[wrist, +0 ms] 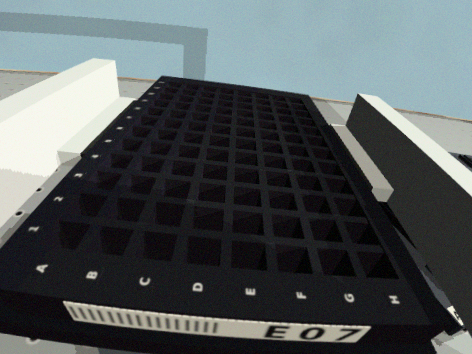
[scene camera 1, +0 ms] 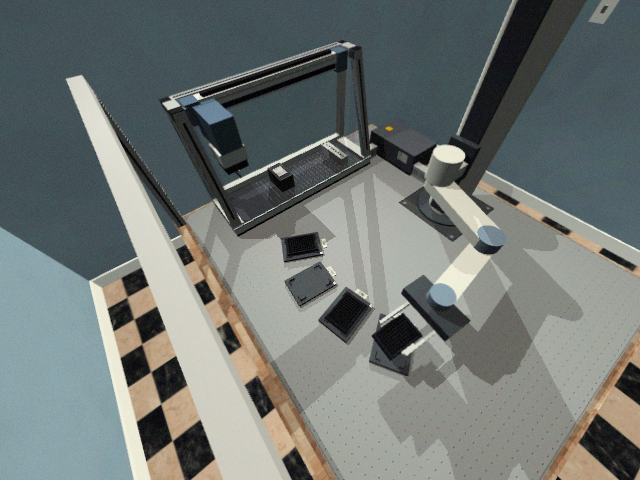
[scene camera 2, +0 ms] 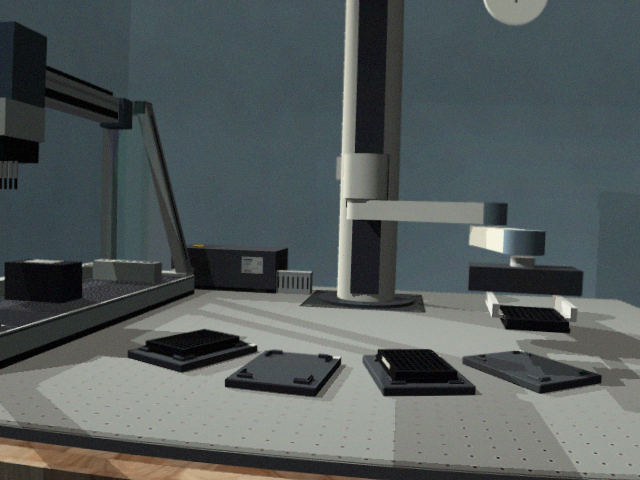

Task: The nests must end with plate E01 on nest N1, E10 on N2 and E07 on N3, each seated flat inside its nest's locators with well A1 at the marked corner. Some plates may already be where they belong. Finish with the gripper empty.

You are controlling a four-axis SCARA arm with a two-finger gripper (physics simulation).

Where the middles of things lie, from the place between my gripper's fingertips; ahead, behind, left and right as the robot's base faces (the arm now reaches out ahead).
Now: the out nest (scene camera 2: 275, 373) 60 mm ahead of my hand, 340 mm to the right of it and 90 mm below it. From my hand the other things lie so: nest N2 (scene camera 2: 377, 372): 30 mm ahead, 170 mm to the right, 90 mm below; then nest N1 (scene camera 2: 514, 368): 30 mm behind, 90 mm below; then nest N3 (scene camera 2: 152, 358): 10 mm behind, 500 mm to the right, 90 mm below.
